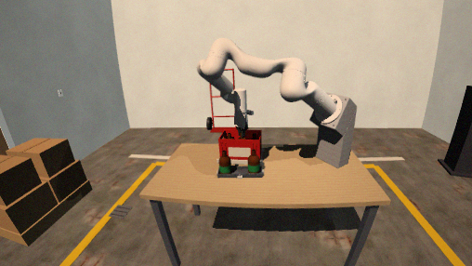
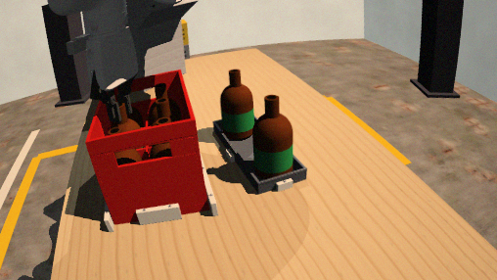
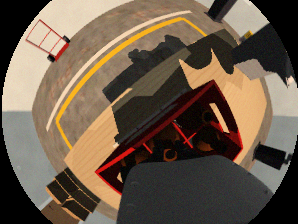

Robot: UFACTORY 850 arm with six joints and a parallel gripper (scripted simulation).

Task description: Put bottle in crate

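My hand is 10 mm past the red crate, 40 mm to the right of it and 80 mm above it. From my hand the other things lie so: tray (90 mm behind, 250 mm to the left, 150 mm below).
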